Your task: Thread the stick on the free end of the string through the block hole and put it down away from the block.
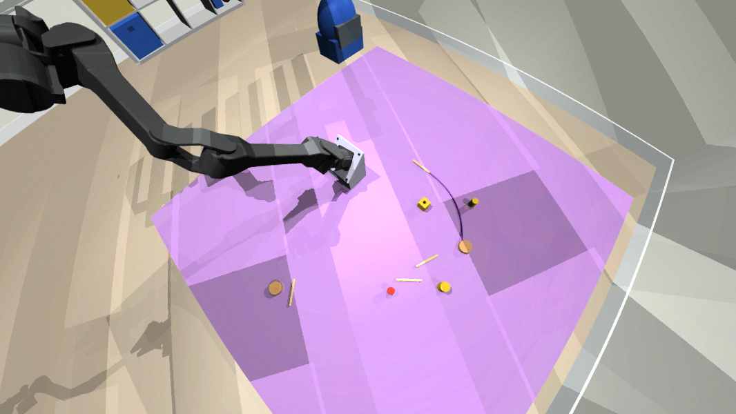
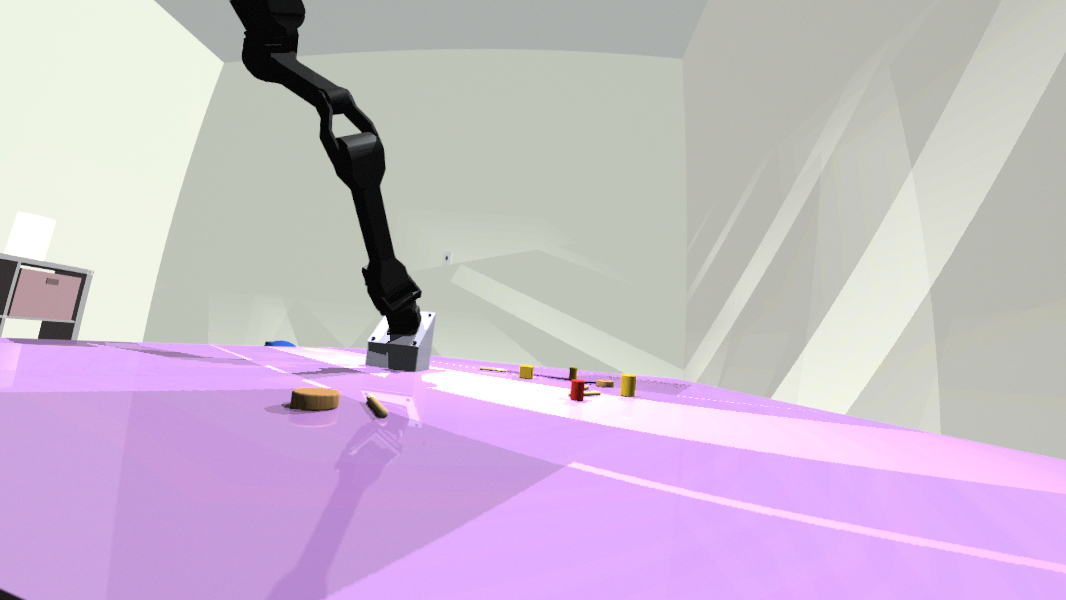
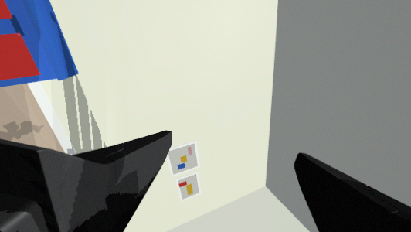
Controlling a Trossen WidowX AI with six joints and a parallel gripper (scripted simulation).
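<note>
The yellow wooden block is 65 cm below my gripper tip, 56 cm ahead of it and 53 cm to the left of it. The rest, counted from my gripper tip: thin stick: 66 cm below, 65 cm to the left, 49 cm ahead; red piece: 65 cm below, 63 cm ahead, 25 cm to the left.
</note>
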